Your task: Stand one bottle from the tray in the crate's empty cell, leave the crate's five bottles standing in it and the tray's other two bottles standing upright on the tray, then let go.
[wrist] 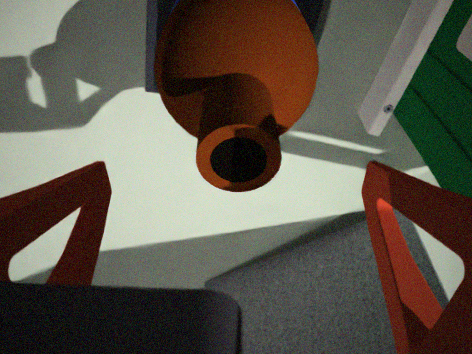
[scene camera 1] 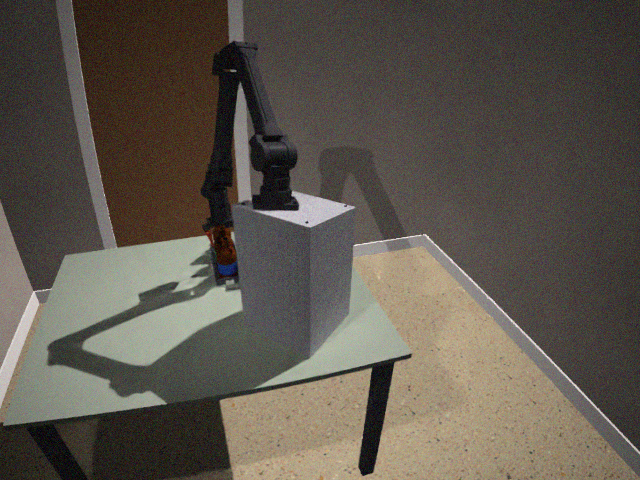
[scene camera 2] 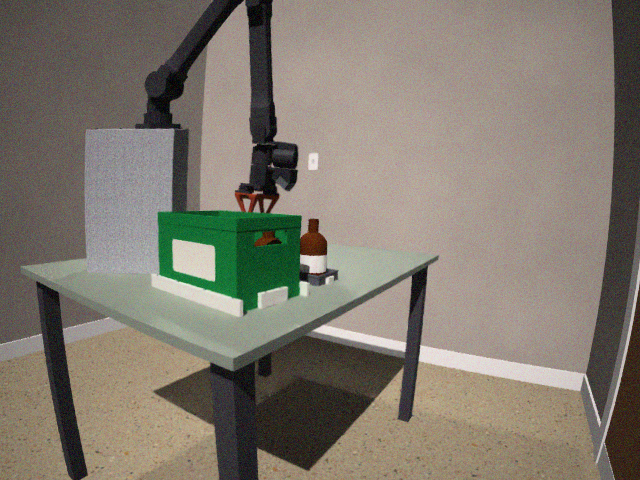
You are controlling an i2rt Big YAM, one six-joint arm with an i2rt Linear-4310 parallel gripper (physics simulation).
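Places are measured from the arm's base along level axes (x ahead, y left, z up), in centimetres.
Where they show: gripper, between the fingertips: (wrist: 236, 175) (scene camera 1: 225, 244); arm's base, origin of its link: (scene camera 1: 274, 205) (scene camera 2: 158, 128).
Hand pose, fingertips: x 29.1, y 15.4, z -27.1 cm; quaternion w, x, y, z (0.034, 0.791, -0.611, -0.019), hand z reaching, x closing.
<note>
Each offset is from my fingertips to the top centre of the thing. Level surfaces: height alone.
My gripper (scene camera 1: 221, 237) (scene camera 2: 257, 205) (wrist: 236, 175) is open, its red fingers wide apart, with nothing held. In the wrist view the mouth of an upright brown bottle {dx +1.6, dy +0.4, dz +1.3 cm} (scene camera 1: 225, 253) (wrist: 240, 50) with a blue label shows between the fingertips in the picture; its body lies further up. It stands on the dark tray {dx +10.0, dy +1.4, dz -12.1 cm} (scene camera 2: 312, 280) (wrist: 151, 50). Another brown bottle {dx +19.0, dy +2.0, dz +1.3 cm} (scene camera 2: 313, 242) with a white label stands upright on the tray. The third tray bottle cannot be made out. The green crate {dx +12.4, dy -21.2, dz +2.8 cm} (scene camera 2: 268, 276) (wrist: 440, 100) stands beside the tray; its cells and bottles are hidden. Brown glass shows through its handle hole.
White strips (scene camera 2: 196, 294) (wrist: 405, 65) run along the crate's foot. The grey pedestal (scene camera 1: 273, 279) (scene camera 2: 129, 201) (wrist: 310, 285) carries the arm and stands close to the tray. The green table {dz -14.7 cm} (scene camera 1: 93, 289) (scene camera 2: 372, 263) carries everything.
</note>
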